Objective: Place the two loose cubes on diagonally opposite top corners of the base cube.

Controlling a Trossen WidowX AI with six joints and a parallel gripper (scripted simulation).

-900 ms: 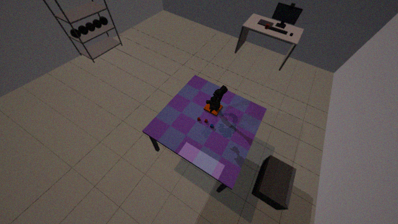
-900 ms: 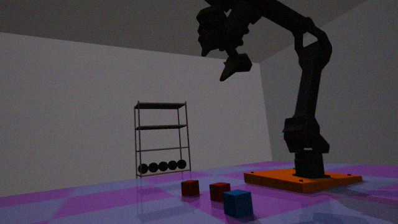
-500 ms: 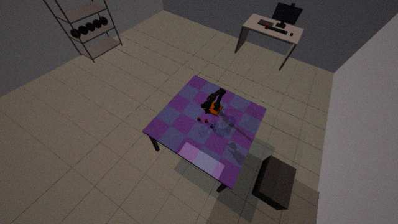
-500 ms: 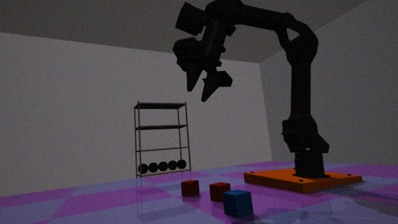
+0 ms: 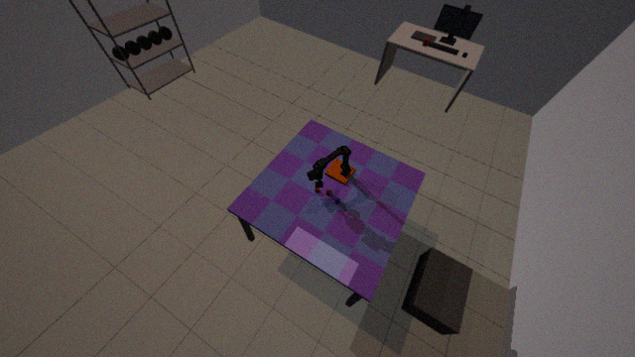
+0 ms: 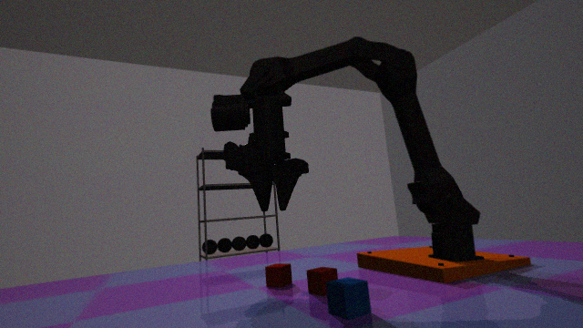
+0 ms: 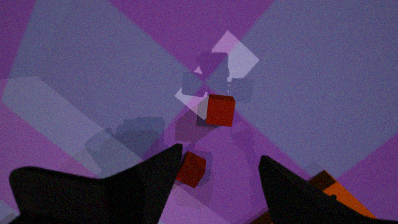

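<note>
The blue cube is 2 cm behind my gripper tip, 20 cm to the left of it and 11 cm below it.
</note>
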